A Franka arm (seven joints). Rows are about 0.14 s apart.
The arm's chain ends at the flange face. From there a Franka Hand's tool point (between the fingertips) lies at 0.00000 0.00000 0.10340 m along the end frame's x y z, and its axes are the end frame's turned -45 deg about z.
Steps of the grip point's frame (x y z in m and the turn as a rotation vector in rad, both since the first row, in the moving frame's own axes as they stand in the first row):
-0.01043, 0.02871, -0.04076, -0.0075, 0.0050, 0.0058
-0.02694, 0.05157, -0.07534, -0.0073, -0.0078, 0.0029
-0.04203, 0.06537, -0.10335, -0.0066, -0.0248, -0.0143
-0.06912, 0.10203, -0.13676, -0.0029, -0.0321, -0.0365
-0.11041, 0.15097, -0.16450, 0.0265, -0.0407, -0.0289
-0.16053, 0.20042, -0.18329, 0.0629, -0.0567, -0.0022
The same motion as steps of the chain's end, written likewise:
0.01201, 0.02749, -0.04076, -0.0018, 0.0088, 0.0058
0.01745, 0.05441, -0.07533, -0.0107, -0.0004, 0.0029
0.01782, 0.07364, -0.10332, -0.0222, -0.0129, -0.0143
0.02536, 0.11842, -0.13671, -0.0247, -0.0206, -0.0365
0.03358, 0.18371, -0.16438, -0.0100, -0.0475, -0.0289
0.03694, 0.25567, -0.18292, 0.0044, -0.0846, -0.0022

